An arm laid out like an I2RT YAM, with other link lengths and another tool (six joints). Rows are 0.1 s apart.
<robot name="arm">
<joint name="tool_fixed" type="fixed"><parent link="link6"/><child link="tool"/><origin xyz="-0.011 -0.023 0.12" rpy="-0.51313 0 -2.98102"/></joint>
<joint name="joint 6" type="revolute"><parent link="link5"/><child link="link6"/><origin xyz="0.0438 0 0.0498" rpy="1.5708 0 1.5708"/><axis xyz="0 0 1"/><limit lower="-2.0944" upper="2.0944"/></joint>
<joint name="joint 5" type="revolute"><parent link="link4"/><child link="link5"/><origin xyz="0.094 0.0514 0.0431" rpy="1.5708 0 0"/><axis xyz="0 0 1"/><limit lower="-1.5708" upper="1.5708"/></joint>
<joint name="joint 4" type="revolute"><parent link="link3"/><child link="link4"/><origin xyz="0.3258 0.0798 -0.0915"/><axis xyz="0 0 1"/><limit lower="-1.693" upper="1.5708"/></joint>
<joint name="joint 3" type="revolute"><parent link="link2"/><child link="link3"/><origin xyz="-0.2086 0 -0.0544" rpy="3.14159 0 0"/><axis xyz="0 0 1"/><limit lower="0" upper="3.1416"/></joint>
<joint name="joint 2" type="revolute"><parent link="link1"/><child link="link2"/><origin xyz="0.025 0.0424 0.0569" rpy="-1.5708 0 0"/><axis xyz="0 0 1"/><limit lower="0" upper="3.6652"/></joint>
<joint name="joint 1" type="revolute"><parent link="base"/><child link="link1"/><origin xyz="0 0 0.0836"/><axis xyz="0 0 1"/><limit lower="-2.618" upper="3.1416"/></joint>
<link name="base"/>
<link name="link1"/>
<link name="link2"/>
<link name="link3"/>
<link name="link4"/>
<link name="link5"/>
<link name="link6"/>
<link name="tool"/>
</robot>
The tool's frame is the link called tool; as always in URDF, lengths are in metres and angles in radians.
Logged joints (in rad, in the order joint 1, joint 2, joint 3, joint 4, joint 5, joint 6), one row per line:
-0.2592, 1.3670, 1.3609, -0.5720, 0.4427, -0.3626
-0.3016, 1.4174, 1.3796, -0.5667, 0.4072, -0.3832
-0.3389, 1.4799, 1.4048, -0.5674, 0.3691, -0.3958
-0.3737, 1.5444, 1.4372, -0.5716, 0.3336, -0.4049
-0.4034, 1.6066, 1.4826, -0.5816, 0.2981, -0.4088
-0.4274, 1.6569, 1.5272, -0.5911, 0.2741, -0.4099
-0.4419, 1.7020, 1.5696, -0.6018, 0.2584, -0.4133
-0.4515, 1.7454, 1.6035, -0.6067, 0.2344, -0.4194
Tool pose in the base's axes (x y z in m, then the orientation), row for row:
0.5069, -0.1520, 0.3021, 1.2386, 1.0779, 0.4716
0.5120, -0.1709, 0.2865, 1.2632, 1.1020, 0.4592
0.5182, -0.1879, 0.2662, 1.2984, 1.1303, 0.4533
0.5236, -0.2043, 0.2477, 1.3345, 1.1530, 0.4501
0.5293, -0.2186, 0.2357, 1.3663, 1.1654, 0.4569
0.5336, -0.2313, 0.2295, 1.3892, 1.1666, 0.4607
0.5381, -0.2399, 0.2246, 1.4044, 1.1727, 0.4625
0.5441, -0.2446, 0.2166, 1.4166, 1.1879, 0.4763
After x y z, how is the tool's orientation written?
As a rotation vector, in radians.
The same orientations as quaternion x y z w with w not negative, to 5 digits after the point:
0.54669, 0.47576, 0.20815, 0.65685
0.55505, 0.48422, 0.20177, 0.64556
0.56681, 0.49343, 0.19789, 0.62936
0.57888, 0.50015, 0.19525, 0.61369
0.58952, 0.50284, 0.19714, 0.60063
0.59756, 0.50181, 0.19817, 0.59315
0.60254, 0.50313, 0.19843, 0.58688
0.60553, 0.50777, 0.20360, 0.57797

